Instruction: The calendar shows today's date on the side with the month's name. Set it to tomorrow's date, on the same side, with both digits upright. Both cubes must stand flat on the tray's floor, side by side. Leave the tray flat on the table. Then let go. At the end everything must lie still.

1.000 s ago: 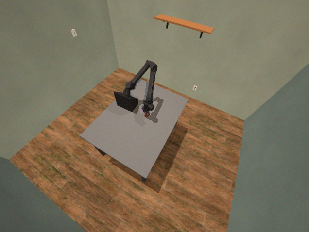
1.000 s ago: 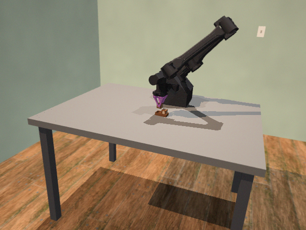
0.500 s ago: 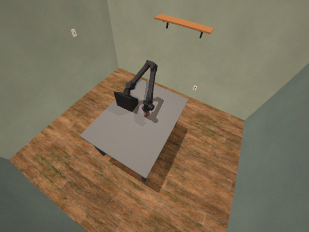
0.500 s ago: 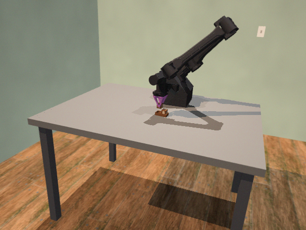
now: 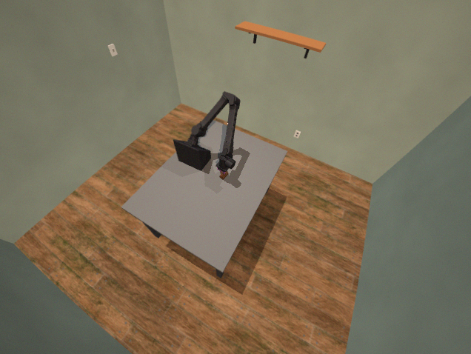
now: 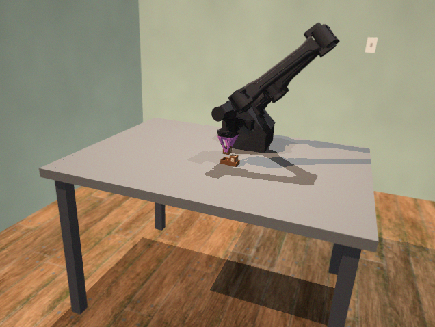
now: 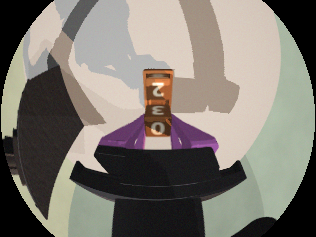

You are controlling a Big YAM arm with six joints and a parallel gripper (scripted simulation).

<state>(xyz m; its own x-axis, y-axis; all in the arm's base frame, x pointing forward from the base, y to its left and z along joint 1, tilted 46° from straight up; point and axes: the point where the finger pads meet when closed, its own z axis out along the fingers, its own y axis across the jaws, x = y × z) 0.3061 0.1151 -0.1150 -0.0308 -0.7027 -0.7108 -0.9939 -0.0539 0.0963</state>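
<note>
My gripper is now 20 mm to the right of the small brown calendar tray and 50 mm above it.
</note>
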